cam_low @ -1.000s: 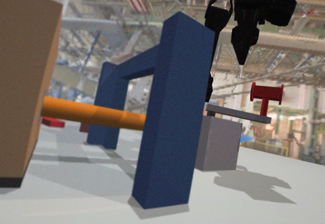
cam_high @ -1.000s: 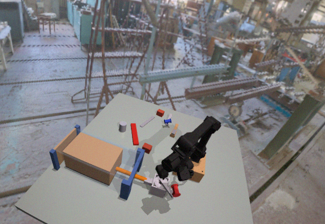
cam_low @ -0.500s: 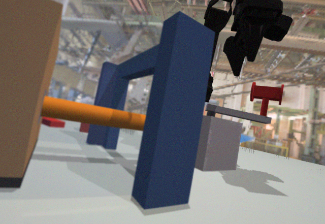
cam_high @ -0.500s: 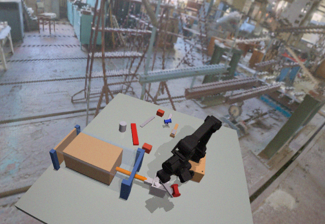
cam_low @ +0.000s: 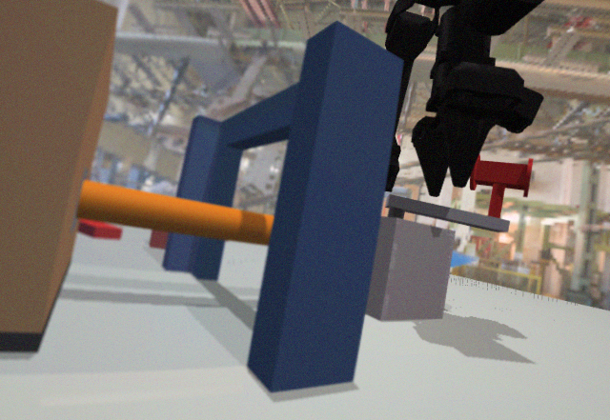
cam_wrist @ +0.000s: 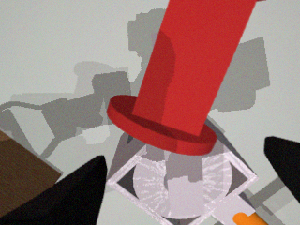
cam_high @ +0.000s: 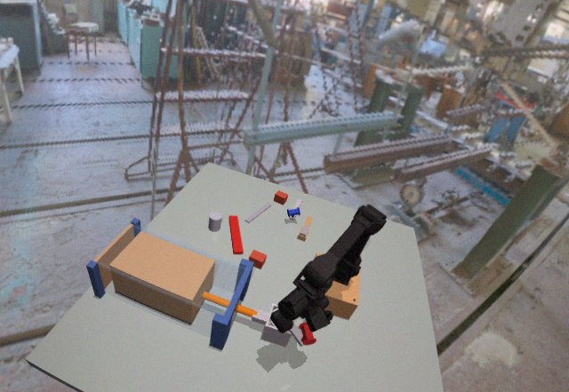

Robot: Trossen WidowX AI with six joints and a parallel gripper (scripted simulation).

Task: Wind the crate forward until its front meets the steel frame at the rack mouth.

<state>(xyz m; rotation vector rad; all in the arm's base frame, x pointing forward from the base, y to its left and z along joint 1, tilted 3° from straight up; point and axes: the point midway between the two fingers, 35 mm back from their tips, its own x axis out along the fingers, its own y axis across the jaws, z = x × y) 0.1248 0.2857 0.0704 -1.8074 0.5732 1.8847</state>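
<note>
Now: the winch handle with red knob 10 mm to the left of my gripper tip, 10 mm below it and 10 mm behind it. Also, from my gripper tip: grey winch: 100 mm below, 40 mm to the right, 30 mm ahead; then blue steel frame: 200 mm ahead, 20 mm to the right, 20 mm below; then red bar: 400 mm to the right, 360 mm ahead, 120 mm below.
</note>
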